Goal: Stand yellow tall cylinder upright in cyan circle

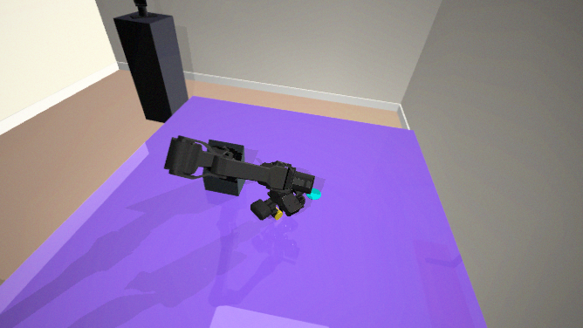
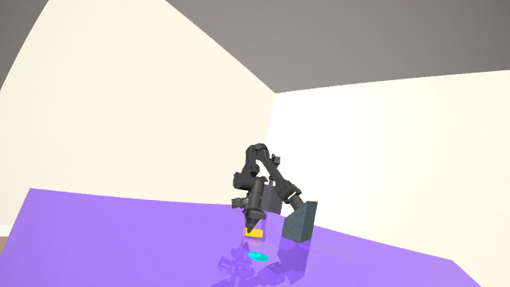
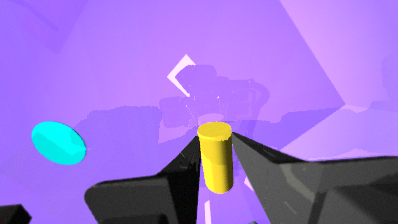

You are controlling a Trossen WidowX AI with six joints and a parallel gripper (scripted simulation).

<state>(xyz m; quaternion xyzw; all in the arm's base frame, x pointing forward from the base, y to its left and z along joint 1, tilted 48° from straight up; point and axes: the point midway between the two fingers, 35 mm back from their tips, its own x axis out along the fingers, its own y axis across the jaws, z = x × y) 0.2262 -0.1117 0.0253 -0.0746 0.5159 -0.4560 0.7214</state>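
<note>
Right now the cyan circle is 11 cm ahead of my gripper tip, 15 cm to the left of it and 2 cm below it. Also, from my gripper tip: yellow tall cylinder: 2 cm behind, 1 cm to the left.
</note>
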